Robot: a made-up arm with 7 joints. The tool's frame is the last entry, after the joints. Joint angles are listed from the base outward. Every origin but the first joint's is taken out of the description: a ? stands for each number. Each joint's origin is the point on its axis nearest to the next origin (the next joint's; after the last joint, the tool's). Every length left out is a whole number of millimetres.
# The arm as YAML. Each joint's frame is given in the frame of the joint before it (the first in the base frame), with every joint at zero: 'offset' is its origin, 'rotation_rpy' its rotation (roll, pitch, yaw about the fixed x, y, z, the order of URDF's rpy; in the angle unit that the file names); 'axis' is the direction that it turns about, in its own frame. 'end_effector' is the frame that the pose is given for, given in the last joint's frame.
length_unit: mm
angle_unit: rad
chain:
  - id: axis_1
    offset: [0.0, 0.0, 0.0]
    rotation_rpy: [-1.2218, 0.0, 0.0]
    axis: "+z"
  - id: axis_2
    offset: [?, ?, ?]
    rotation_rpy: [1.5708, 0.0, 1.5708]
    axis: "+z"
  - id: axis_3
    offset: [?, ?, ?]
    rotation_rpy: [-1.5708, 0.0, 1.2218]
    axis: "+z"
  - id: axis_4
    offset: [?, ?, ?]
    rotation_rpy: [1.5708, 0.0, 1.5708]
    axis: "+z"
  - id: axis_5
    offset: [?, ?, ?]
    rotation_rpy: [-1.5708, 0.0, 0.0]
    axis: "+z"
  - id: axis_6
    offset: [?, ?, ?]
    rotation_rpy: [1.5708, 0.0, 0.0]
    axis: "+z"
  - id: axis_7
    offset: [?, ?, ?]
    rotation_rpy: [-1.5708, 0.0, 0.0]
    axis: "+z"
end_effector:
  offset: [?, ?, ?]
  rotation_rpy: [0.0, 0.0, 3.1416]
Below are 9 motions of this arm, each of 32 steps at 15 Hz.
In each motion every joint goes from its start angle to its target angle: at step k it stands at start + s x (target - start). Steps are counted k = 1, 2, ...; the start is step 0. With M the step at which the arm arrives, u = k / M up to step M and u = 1 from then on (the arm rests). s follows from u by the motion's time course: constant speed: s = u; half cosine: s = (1 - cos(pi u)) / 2; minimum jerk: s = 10 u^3 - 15 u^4 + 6 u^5.
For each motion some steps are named. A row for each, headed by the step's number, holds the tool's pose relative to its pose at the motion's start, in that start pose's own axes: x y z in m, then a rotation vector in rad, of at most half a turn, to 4 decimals.
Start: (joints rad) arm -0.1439 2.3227 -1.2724 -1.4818 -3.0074 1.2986 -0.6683
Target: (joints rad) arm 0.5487 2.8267 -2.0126 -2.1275 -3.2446 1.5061 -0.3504
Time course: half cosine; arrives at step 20
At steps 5, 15, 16, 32:
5: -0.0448 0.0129 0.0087 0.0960 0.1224 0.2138
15: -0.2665 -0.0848 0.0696 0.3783 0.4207 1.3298
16: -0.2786 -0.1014 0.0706 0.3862 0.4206 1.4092
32: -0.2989 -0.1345 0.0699 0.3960 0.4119 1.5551

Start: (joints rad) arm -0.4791 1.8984 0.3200 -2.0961 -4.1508 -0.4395 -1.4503
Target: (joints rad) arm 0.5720 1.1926 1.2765 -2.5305 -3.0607 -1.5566 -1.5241
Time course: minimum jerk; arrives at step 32
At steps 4, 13, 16, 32:
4: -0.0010 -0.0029 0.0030 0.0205 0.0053 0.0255
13: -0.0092 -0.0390 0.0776 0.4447 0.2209 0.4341
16: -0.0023 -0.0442 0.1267 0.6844 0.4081 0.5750
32: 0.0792 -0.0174 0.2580 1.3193 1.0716 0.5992

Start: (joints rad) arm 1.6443 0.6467 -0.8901 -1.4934 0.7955 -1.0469 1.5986
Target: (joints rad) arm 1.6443 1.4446 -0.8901 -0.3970 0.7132 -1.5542 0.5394
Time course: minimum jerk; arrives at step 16
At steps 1, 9, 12, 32:
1: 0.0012 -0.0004 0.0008 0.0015 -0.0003 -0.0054
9: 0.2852 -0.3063 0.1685 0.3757 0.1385 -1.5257
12: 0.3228 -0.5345 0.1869 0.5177 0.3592 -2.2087
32: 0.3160 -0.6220 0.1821 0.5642 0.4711 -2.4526

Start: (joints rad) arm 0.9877 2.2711 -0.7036 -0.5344 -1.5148 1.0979 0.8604
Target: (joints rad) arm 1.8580 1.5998 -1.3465 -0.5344 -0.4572 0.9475 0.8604
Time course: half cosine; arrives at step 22
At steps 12, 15, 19, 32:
12: 0.1591 -0.0035 0.3157 -0.4926 -0.5754 0.0704
15: 0.1303 -0.0100 0.4414 -0.6831 -0.7517 -0.0147
19: 0.0658 -0.0160 0.5459 -0.8550 -0.8923 -0.1425
32: 0.0450 -0.0172 0.5686 -0.8954 -0.9228 -0.1807

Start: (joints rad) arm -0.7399 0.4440 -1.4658 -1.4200 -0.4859 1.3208 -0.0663
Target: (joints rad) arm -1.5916 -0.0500 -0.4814 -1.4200 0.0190 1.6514 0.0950
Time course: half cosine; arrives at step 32
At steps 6, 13, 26, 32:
6: 0.0123 0.0672 -0.0134 0.0322 0.0271 0.1184
13: 0.0326 0.2794 -0.0067 0.0969 0.0337 0.4942
26: 0.0043 0.6099 0.1824 0.0112 -0.2908 1.1054
32: -0.0045 0.6414 0.2212 -0.0281 -0.3679 1.1617

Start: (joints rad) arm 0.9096 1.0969 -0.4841 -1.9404 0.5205 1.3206 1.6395
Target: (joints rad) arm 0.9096 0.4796 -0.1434 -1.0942 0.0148 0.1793 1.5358
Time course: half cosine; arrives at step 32
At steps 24, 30, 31, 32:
24: -0.0679 0.0054 -0.1935 -0.5521 -0.2159 0.2912
30: -0.1016 0.0107 -0.2200 -0.6073 -0.2292 0.3028
31: -0.1036 0.0110 -0.2214 -0.6101 -0.2296 0.3032
32: -0.1042 0.0111 -0.2218 -0.6110 -0.2297 0.3033

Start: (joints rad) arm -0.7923 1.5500 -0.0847 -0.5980 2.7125 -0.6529 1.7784
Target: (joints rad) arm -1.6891 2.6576 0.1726 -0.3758 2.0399 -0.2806 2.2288
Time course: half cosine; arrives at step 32
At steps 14, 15, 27, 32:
14: -0.3560 -0.1371 -0.0175 -0.0770 0.5191 0.3631
15: -0.3899 -0.1685 -0.0095 -0.0980 0.5750 0.4016
27: -0.5324 -0.5755 0.1730 -0.4436 1.0229 0.7255
32: -0.5225 -0.6258 0.2053 -0.5001 1.0600 0.7573

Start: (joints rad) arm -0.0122 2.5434 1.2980 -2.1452 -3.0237 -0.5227 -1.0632
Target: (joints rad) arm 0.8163 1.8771 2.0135 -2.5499 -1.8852 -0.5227 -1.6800
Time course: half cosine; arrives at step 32
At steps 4, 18, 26, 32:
4: -0.0049 0.0053 0.0076 0.0109 0.0150 0.0382
18: -0.0592 0.0525 0.1400 0.1538 0.2460 0.4749
26: -0.0713 0.0446 0.2165 0.2245 0.3976 0.6255
32: -0.0719 0.0381 0.2343 0.2427 0.4429 0.6555

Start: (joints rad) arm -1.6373 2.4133 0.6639 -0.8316 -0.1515 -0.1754 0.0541
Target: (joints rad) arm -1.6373 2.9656 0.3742 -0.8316 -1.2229 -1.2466 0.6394
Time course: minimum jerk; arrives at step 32
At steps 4, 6, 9, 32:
4: 0.0027 0.0037 -0.0022 -0.0039 -0.0222 -0.0161
6: 0.0083 0.0113 -0.0065 -0.0135 -0.0669 -0.0488
9: 0.0241 0.0322 -0.0180 -0.0517 -0.1866 -0.1393
32: 0.2048 0.2117 -0.0803 -1.0783 -0.5704 -0.9815

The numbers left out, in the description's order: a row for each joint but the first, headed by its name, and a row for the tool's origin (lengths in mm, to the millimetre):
axis_2: 0.0 0.0 0.0
axis_3: 399.0 -145.0 0.0
axis_4: 0.0 -48.0 0.0
axis_5: 36.0 -296.0 0.0
axis_6: 0.0 0.0 0.0
axis_7: 0.0 0.0 0.0
tool: 0.0 0.0 0.0

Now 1 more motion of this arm.
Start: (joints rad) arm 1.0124 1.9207 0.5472 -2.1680 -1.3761 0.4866 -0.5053
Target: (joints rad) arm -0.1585 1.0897 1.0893 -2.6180 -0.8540 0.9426 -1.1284
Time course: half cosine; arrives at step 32
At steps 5, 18, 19, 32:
5: -0.0221 -0.0016 0.0010 -0.0505 0.1225 -0.0186
18: -0.1648 0.0233 0.0775 -0.5127 1.1908 -0.0895
19: -0.1700 0.0284 0.0870 -0.5533 1.2788 -0.0822
32: -0.1699 0.0748 0.1443 -0.8425 1.8800 0.0740

